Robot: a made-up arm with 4 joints. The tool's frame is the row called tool. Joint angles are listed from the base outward.
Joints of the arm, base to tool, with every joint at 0 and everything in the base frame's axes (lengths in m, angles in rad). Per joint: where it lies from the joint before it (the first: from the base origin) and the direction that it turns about. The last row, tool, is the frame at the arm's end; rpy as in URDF.
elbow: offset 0.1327 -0.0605 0.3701 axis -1 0 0
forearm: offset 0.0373 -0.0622 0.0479 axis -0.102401 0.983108 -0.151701
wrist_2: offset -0.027 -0.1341 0.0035 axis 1 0 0
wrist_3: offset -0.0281 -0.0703 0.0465 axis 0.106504 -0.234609 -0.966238
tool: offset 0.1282 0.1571 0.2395 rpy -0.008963 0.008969 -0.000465
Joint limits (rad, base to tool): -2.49..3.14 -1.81..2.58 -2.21..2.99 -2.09..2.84
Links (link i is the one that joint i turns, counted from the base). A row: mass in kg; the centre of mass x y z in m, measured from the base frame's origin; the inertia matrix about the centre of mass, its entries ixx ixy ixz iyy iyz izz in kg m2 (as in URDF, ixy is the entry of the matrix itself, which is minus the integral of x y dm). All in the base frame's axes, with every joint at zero. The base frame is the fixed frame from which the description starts. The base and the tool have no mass.
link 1: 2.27; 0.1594 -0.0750 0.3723; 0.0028 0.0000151 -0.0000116 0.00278 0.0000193 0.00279
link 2: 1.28; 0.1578 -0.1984 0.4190; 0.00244 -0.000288 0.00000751 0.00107 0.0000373 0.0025
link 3: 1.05; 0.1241 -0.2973 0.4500; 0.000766 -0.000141 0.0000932 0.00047 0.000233 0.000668
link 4: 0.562; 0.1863 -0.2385 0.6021; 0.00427 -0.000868 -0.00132 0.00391 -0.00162 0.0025
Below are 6 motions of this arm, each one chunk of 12 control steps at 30 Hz.
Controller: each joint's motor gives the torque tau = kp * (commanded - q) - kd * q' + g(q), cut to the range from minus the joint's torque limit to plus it. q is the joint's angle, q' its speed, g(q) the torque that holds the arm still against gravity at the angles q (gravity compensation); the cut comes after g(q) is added. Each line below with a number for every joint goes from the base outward.
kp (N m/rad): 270 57 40 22
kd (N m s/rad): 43 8.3 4.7 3.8
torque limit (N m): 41 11 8.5 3.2
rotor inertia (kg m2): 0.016 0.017 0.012 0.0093
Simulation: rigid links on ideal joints. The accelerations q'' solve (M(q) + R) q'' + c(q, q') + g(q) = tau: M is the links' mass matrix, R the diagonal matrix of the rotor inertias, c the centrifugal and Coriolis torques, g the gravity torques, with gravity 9.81 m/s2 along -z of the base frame. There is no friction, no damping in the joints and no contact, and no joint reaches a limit. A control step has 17 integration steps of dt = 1/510 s. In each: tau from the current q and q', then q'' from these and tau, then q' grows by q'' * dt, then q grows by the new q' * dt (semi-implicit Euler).
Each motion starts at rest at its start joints. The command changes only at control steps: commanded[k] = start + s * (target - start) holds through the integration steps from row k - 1 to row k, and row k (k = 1, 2, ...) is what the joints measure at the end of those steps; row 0 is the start. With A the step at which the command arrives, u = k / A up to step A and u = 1 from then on. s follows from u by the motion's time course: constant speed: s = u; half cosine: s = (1 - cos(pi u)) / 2; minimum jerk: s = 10 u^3 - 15 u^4 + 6 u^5; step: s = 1 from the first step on.
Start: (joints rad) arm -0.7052 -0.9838 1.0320 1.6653
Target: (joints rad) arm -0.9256 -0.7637 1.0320 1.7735
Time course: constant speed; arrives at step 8
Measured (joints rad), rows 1 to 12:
1: -0.7100 -0.9784 1.0311 1.6666
2: -0.7192 -0.9683 1.0305 1.6702
3: -0.7319 -0.9546 1.0302 1.6758
4: -0.7476 -0.9381 1.0301 1.6829
5: -0.7655 -0.9192 1.0302 1.6913
6: -0.7853 -0.8986 1.0303 1.7007
7: -0.8067 -0.8765 1.0305 1.7110
8: -0.8292 -0.8533 1.0307 1.7218
9: -0.8479 -0.8347 1.0319 1.7319
10: -0.8630 -0.8200 1.0329 1.7401
11: -0.8751 -0.8083 1.0334 1.7466
12: -0.8849 -0.7991 1.0336 1.7519

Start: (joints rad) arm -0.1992 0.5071 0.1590 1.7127
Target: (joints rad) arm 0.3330 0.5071 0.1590 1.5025
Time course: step
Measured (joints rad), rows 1 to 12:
1: -0.1198 0.5014 0.2010 1.6763
2: -0.0334 0.5024 0.1909 1.6479
3: 0.0377 0.5043 0.1768 1.6227
4: 0.0951 0.5058 0.1668 1.6016
5: 0.1413 0.5068 0.1604 1.5840
6: 0.1785 0.5074 0.1566 1.5696
7: 0.2085 0.5077 0.1544 1.5576
8: 0.2326 0.5079 0.1534 1.5478
9: 0.2521 0.5080 0.1531 1.5398
10: 0.2678 0.5080 0.1532 1.5331
11: 0.2804 0.5080 0.1536 1.5276
12: 0.2906 0.5079 0.1541 1.5232

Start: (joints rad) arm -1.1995 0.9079 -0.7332 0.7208
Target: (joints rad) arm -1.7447 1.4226 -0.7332 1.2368
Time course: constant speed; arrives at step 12
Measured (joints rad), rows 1 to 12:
1: -1.2079 0.9161 -0.7342 0.7281
2: -1.2234 0.9316 -0.7347 0.7418
3: -1.2446 0.9529 -0.7348 0.7608
4: -1.2704 0.9786 -0.7347 0.7841
5: -1.3000 1.0079 -0.7344 0.8109
6: -1.3326 1.0401 -0.7340 0.8406
7: -1.3677 1.0745 -0.7336 0.8728
8: -1.4047 1.1106 -0.7331 0.9069
9: -1.4434 1.1482 -0.7327 0.9426
10: -1.4833 1.1868 -0.7323 0.9796
11: -1.5243 1.2264 -0.7319 1.0177
12: -1.5661 1.2666 -0.7316 1.0567

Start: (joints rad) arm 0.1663 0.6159 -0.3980 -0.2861
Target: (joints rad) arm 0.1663 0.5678 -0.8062 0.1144
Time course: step
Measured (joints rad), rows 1 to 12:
1: 0.1653 0.6041 -0.4851 -0.2175
2: 0.1658 0.5972 -0.5682 -0.1597
3: 0.1661 0.5916 -0.6300 -0.1121
4: 0.1663 0.5870 -0.6757 -0.0726
5: 0.1664 0.5833 -0.7095 -0.0399
6: 0.1665 0.5802 -0.7345 -0.0129
7: 0.1665 0.5778 -0.7530 0.0094
8: 0.1665 0.5758 -0.7667 0.0279
9: 0.1665 0.5742 -0.7768 0.0431
10: 0.1665 0.5729 -0.7843 0.0557
11: 0.1664 0.5719 -0.7899 0.0660
12: 0.1664 0.5711 -0.7941 0.0746

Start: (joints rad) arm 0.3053 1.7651 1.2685 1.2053
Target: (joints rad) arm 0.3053 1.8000 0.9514 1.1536
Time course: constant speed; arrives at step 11
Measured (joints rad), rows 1 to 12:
1: 0.3054 1.7656 1.2628 1.2050
2: 0.3054 1.7667 1.2510 1.2039
3: 0.3054 1.7683 1.2346 1.2020
4: 0.3054 1.7702 1.2149 1.1995
5: 0.3054 1.7724 1.1927 1.1965
6: 0.3054 1.7748 1.1688 1.1933
7: 0.3054 1.7774 1.1435 1.1897
8: 0.3054 1.7800 1.1173 1.1859
9: 0.3054 1.7828 1.0904 1.1819
10: 0.3054 1.7857 1.0630 1.1778
11: 0.3054 1.7887 1.0351 1.1736
12: 0.3053 1.7911 1.0128 1.1695

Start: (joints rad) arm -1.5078 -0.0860 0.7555 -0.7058
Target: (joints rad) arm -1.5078 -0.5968 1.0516 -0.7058
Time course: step
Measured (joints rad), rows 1 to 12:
1: -1.5037 -0.1740 0.8134 -0.7019
2: -1.5053 -0.2632 0.8756 -0.7042
3: -1.5066 -0.3337 0.9224 -0.7056
4: -1.5075 -0.3893 0.9568 -0.7064
5: -1.5081 -0.4331 0.9822 -0.7069
6: -1.5084 -0.4676 1.0008 -0.7071
7: -1.5085 -0.4948 1.0144 -0.7072
8: -1.5086 -0.5163 1.0244 -0.7072
9: -1.5086 -0.5332 1.0317 -0.7071
10: -1.5086 -0.5466 1.0371 -0.7070
11: -1.5085 -0.5571 1.0410 -0.7069
12: -1.5084 -0.5655 1.0439 -0.7068

